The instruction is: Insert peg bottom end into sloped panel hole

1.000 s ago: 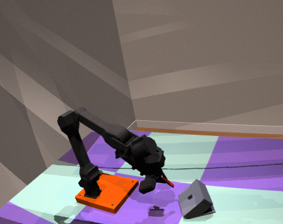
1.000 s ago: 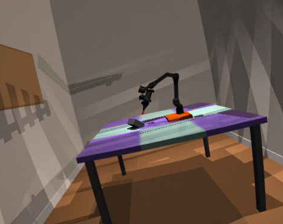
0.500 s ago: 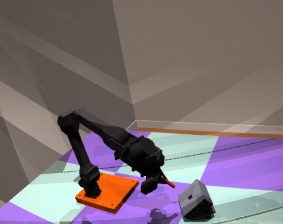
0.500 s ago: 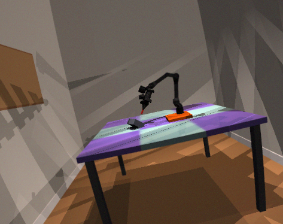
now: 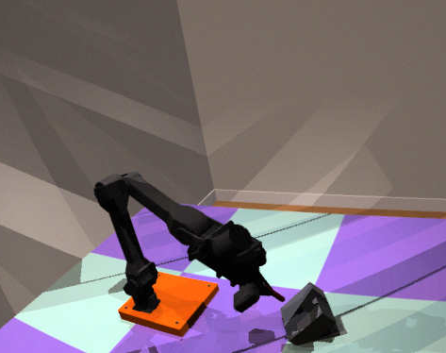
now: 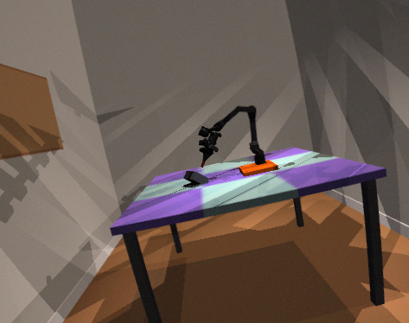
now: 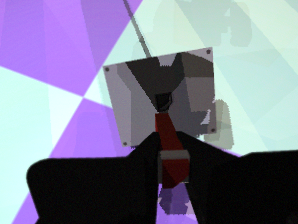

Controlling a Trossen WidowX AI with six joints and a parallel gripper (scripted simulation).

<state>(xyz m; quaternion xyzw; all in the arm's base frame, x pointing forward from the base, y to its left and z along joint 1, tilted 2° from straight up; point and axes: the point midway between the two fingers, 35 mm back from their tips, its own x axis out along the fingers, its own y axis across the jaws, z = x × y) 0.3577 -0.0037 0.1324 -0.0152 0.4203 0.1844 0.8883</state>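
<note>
Right now my gripper tip is 10 cm above the sloped panel, 7 cm short of it and 3 cm to the right of it. The rest, counted from my gripper tip: red peg (1 cm behind, 1 cm above).
</note>
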